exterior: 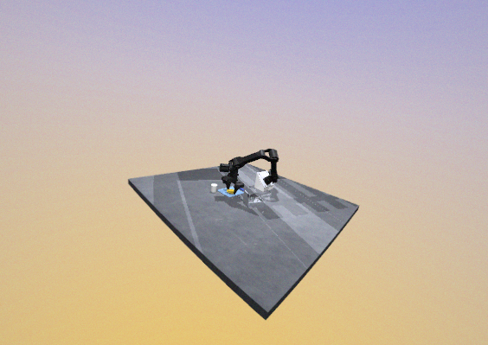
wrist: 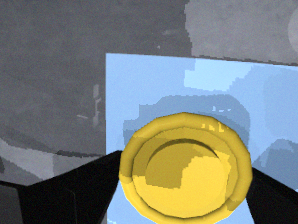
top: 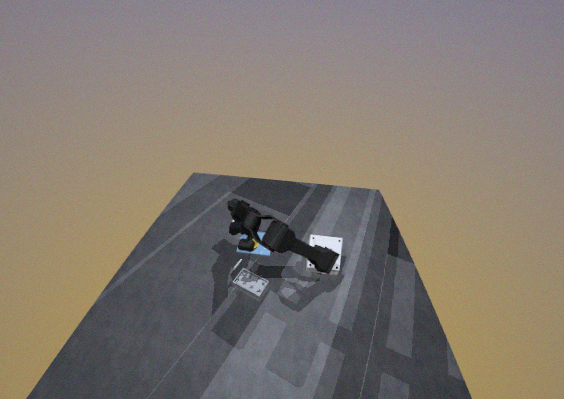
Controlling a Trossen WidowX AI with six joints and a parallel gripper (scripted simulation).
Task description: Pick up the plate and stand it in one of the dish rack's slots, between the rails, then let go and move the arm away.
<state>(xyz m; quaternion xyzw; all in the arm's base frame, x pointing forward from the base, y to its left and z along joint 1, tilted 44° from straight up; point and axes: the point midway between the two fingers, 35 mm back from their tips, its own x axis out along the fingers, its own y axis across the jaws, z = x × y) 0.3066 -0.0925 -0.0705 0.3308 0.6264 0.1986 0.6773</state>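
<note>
The light blue mat is 20 mm behind my gripper tip, 20 mm to the right of it and 10 mm below it. Round my gripper tip: yellow plate 10 mm above; white cup 80 mm ahead, 100 mm to the right, 20 mm above; blue utensil 130 mm behind, 30 mm to the right, 10 mm below.
</note>
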